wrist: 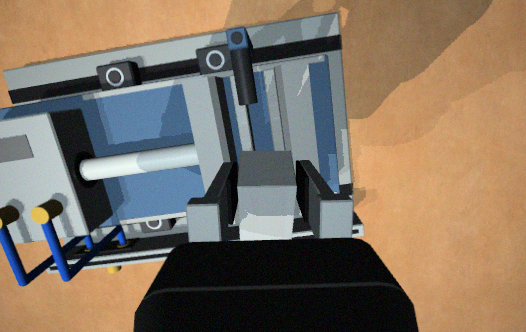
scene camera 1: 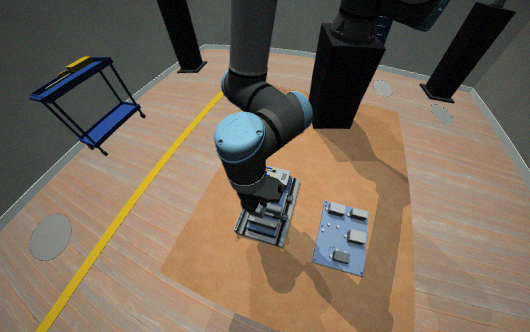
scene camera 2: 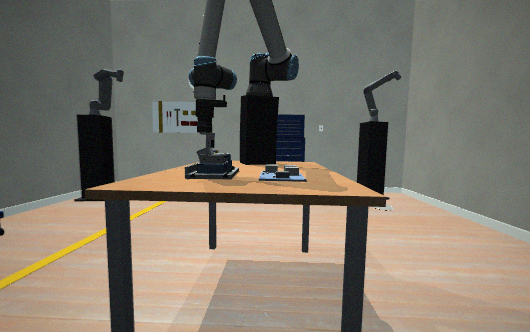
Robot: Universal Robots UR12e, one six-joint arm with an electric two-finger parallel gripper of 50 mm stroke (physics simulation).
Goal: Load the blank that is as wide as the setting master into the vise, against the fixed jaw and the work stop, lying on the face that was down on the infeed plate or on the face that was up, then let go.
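Places are measured from the arm's base along level axes (x ahead, y left, z up), in centimetres.
Where they show: gripper, fingertip midpoint: (wrist: 266, 179) (scene camera 1: 261, 210) (scene camera 2: 210, 147); arm's base, link origin: (scene camera 1: 351, 34) (scene camera 2: 259, 96).
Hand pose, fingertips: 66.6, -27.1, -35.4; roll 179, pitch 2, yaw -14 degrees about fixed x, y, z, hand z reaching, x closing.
Observation:
Each offset is from my fingertips to the top centre of the thing, as dx, dy, dz. "*": to the spot under its first point.
My gripper (wrist: 266, 179) (scene camera 2: 210, 142) is shut on a grey block-shaped blank {-0.7, -2.2, +0.8} (wrist: 265, 187) (scene camera 2: 203, 152), with a finger on either side of it. In scene camera 2 the blank looks tilted, over the vise {-7.5, +1.5, -2.6} (scene camera 1: 263, 228) (scene camera 2: 215, 169) (wrist: 145, 112). In the wrist view the blank hides part of the jaw opening. The screw-driven jaw (wrist: 202, 115) is left of the opening and the light grey fixed jaw (wrist: 297, 110) right of it. The work stop {+0.0, +5.9, -2.9} (wrist: 243, 75) reaches over the opening, beyond the blank. I cannot tell whether the blank touches the vise.
A blue infeed plate {+0.6, +31.5, -11.7} (scene camera 1: 327, 244) (scene camera 2: 270, 178) right of the vise carries several blocks, one darker {+9.1, +30.3, -9.2} (scene camera 1: 341, 257). Beside the vise's grey drive housing {* -16.1, +3.5, -3.0} (wrist: 30, 175) stand bent blue tubes {* -15.5, -1.8, -1.6} (wrist: 56, 250) with yellow ends. A blue cart (scene camera 1: 111, 123) stands at the left.

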